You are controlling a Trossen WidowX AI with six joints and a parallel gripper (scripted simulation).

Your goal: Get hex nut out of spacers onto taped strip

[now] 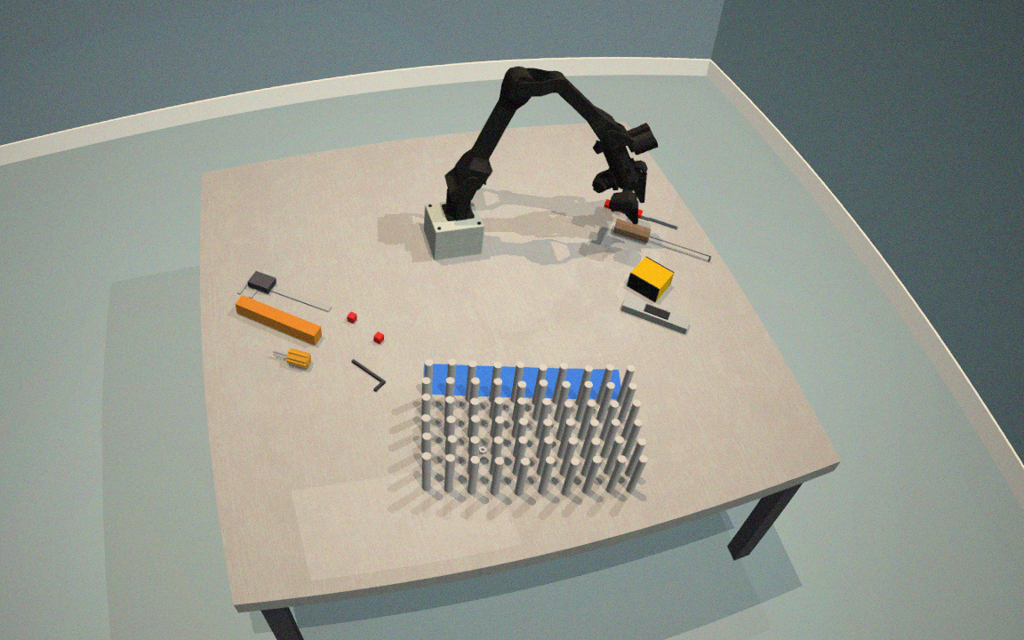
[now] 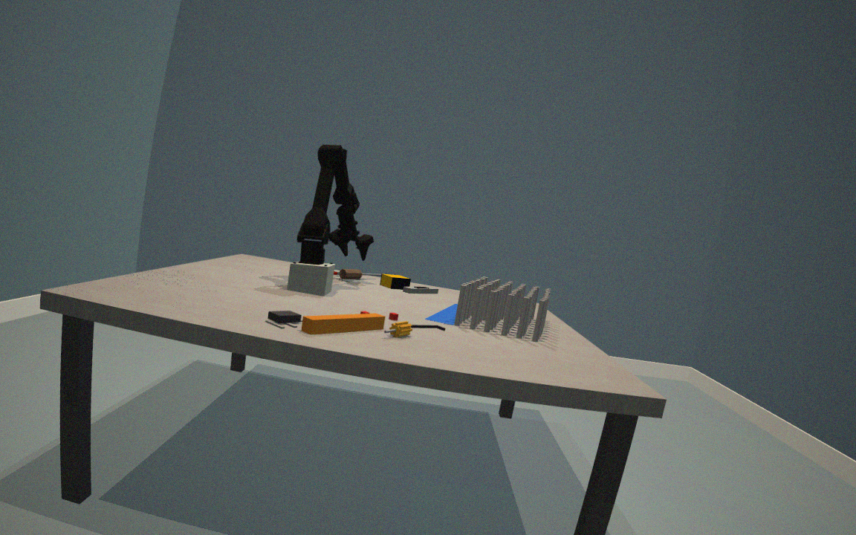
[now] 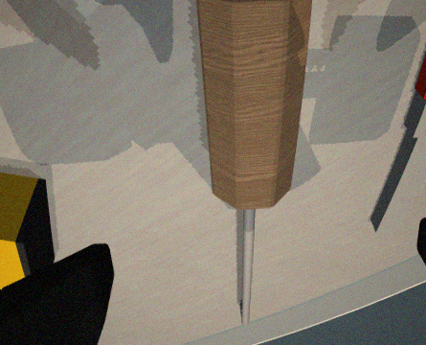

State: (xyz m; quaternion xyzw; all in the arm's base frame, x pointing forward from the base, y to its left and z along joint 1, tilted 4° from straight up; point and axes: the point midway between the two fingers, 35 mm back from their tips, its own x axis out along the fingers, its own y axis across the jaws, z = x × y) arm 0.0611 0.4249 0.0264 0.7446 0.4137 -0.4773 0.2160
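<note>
Right now my gripper tip is 7 cm past the red-handled tool, 6 cm to the right of it and 8 cm above it. The rest, counted from my gripper tip: blue taped strip: 38 cm ahead, 41 cm to the right, 8 cm below; hex nut: 53 cm ahead, 53 cm to the right, 8 cm below; grey bar: 27 cm ahead, 6 cm to the right, 7 cm below.
</note>
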